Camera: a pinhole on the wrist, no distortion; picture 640 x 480 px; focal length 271.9 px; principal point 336.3 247.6 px. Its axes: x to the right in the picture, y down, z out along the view. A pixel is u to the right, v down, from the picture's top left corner.
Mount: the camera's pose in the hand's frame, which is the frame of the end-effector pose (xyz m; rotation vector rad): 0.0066 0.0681 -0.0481 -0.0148 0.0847 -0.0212
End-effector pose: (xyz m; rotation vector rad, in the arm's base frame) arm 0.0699 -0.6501 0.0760 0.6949 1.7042 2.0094
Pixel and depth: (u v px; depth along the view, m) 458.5 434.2 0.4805
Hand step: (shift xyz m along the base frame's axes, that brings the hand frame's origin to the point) 0.0398 0.4139 0.4745
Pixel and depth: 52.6 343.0 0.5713
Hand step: 0.7728 0.0723 0.3002
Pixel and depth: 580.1 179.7 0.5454
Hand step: -0.1451 0.6918 0.0450
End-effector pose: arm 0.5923 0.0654 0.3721 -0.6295 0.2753 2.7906
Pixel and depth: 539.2 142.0 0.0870
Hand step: -0.0912 -0.0074 -0.0004
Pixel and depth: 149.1 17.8 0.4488
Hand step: 0.1555 0.3274 0.4656
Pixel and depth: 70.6 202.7 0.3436
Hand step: 0.1270 -0.0090 0.4230
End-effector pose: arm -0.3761 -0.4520 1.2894 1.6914 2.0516 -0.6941
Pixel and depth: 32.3 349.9 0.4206
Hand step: 0.3149 -0.5413 -0.1100
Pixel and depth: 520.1 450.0 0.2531
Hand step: 0.2095 0.0856 -0.3004
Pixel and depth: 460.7 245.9 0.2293
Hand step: 0.0386 0.0101 -0.2223
